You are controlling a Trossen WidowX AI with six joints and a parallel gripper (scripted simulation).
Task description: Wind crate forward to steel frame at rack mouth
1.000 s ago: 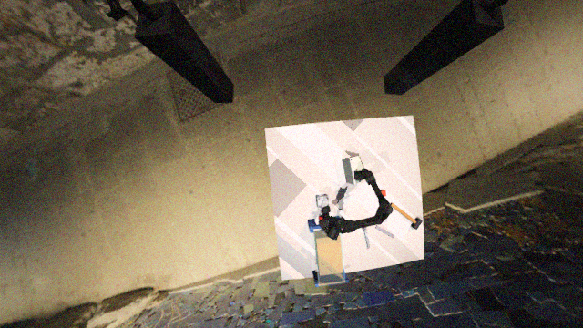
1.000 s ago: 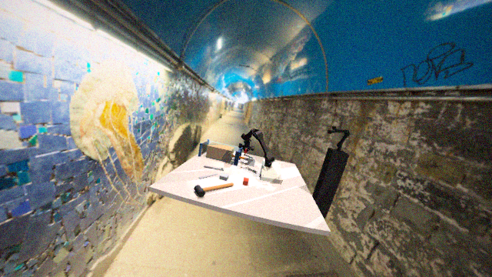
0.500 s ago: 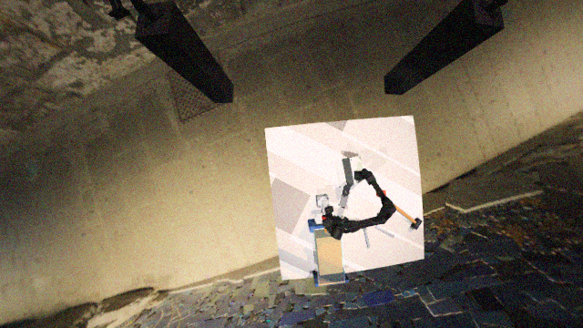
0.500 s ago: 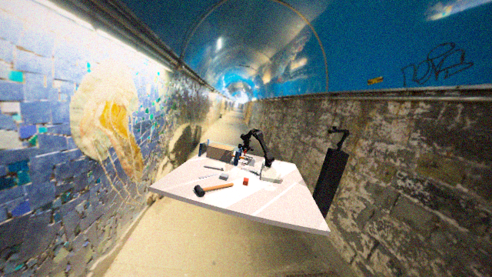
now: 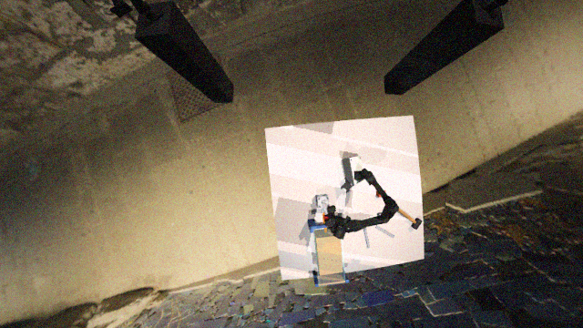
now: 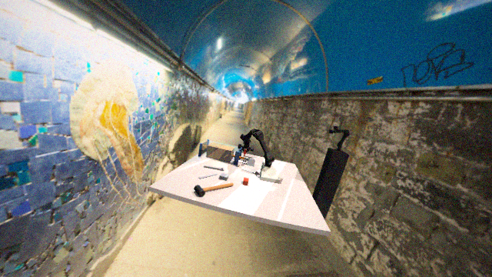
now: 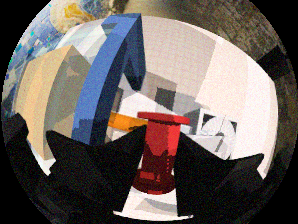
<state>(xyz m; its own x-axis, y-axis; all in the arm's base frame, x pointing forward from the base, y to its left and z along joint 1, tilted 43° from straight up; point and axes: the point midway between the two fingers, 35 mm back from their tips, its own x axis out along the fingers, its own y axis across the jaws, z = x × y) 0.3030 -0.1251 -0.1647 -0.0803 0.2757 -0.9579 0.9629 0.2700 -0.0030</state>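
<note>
Right now the winch handle is 4 cm behind my gripper tip, 3 cm below it and 1 cm to the left of it. Round my gripper tip: hand winch (11 cm behind, 10 cm below, 2 cm to the right); then blue steel frame (6 cm ahead, 3 cm below, 1 cm to the left); then dark red knob (2 cm to the left).
</note>
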